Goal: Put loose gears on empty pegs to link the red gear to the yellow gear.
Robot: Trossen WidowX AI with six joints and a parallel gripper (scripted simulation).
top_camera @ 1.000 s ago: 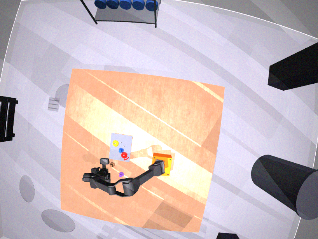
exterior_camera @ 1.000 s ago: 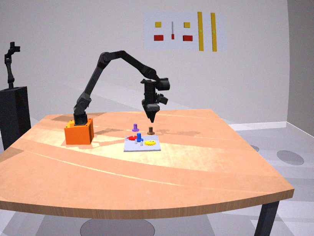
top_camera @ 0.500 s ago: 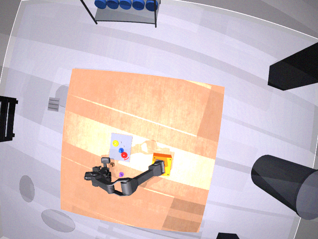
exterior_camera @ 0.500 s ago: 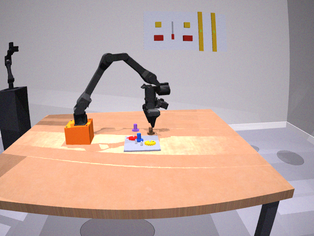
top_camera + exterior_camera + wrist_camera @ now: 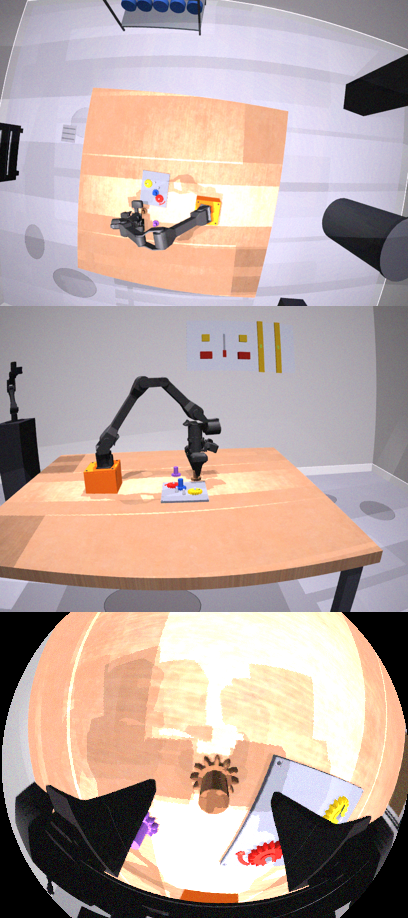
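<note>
Right now my gripper tip is 1 cm above the brown gear. Round my gripper tip: purple gear: 9 cm behind, 6 cm to the left, 1 cm below; then red arrow: 10 cm behind, 8 cm to the right, 2 cm below; then red gear: 11 cm to the right, 8 cm behind, 1 cm below.
</note>
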